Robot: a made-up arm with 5 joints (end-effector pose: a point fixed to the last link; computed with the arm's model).
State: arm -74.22 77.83 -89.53 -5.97 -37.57
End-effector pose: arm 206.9 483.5 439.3 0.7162 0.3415 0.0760 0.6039
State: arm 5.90 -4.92 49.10 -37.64 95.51
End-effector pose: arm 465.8 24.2 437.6 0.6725 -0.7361 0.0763 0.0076
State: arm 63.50 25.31 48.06 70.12 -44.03
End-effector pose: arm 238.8 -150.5 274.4 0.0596 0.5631 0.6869 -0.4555
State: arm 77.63 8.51 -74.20 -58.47 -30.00
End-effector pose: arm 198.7 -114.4 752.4 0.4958 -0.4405 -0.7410 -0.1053
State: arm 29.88 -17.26 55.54 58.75 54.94
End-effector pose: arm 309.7 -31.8 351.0 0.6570 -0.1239 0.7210 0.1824
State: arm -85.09 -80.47 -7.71 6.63 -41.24
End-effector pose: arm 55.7 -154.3 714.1 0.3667 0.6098 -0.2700 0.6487
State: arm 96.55 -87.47 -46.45 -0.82 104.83
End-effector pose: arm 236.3 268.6 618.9 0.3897 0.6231 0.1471 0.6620
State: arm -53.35 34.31 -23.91 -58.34 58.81
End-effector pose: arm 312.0 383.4 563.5 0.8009 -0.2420 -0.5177 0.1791
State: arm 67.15 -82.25 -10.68 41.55 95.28
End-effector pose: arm 181.3 47.6 668.0 0.3287 -0.7163 0.1249 -0.6027
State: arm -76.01 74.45 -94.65 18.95 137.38
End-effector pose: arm 180.0 499.7 377.1 0.2926 -0.7316 -0.5767 0.2157
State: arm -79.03 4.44 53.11 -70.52 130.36
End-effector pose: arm 116.1 333.9 439.5 0.3870 -0.6656 -0.6104 0.1863
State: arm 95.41 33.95 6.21 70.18 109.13
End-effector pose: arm 174.5 -303.4 284.7 0.7175 0.0389 0.6645 0.2051
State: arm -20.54 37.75 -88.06 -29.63 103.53
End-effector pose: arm 420.6 175.5 703.8 0.5567 -0.5215 -0.4985 -0.4119
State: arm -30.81 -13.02 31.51 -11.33 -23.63
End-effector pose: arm 383.6 203.4 538.7 0.9452 0.1808 0.1132 0.2472
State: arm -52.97 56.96 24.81 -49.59 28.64
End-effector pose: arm 299.2 352.9 224.1 0.8027 -0.3325 0.1344 0.4765
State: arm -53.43 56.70 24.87 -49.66 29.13
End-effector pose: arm 296.2 354.7 225.4 0.8002 -0.3356 0.1290 0.4801
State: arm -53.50 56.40 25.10 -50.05 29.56
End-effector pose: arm 295.8 355.1 227.3 0.8000 -0.3372 0.1235 0.4807
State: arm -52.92 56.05 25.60 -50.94 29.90
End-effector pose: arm 299.5 353.2 229.9 0.8036 -0.3367 0.1182 0.4763
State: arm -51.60 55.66 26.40 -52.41 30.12
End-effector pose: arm 307.8 348.6 233.2 0.8115 -0.3337 0.1131 0.4661
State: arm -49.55 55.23 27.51 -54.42 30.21
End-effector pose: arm 320.4 340.9 237.2 0.8232 -0.3284 0.1086 0.4502
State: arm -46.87 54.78 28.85 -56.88 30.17
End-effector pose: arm 336.4 330.1 241.8 0.8379 -0.3211 0.1042 0.4288
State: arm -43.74 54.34 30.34 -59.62 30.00
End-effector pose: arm 354.3 316.5 246.7 0.8541 -0.3125 0.1004 0.4033
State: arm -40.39 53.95 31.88 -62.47 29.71
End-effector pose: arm 372.4 300.9 251.5 0.8705 -0.3032 0.0970 0.3755
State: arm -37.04 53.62 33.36 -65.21 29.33
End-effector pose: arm 389.5 284.2 256.0 0.8856 -0.2938 0.0943 0.3471
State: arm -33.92 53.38 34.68 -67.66 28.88
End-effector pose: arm 404.3 267.7 259.8 0.8988 -0.2848 0.0924 0.3203
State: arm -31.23 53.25 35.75 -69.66 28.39
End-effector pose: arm 416.3 253.0 262.7 0.9093 -0.2766 0.0918 0.2969
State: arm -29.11 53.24 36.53 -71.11 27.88
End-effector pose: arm 425.2 241.0 264.3 0.9172 -0.2696 0.0926 0.2785
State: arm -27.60 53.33 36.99 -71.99 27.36
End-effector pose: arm 431.3 232.2 264.9 0.9226 -0.2637 0.0946 0.2654
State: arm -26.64 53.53 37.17 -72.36 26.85
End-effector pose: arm 435.1 226.5 264.3 0.9259 -0.2588 0.0980 0.2572
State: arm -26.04 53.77 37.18 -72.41 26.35
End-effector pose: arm 437.6 222.9 263.3 0.9280 -0.2545 0.1021 0.2523
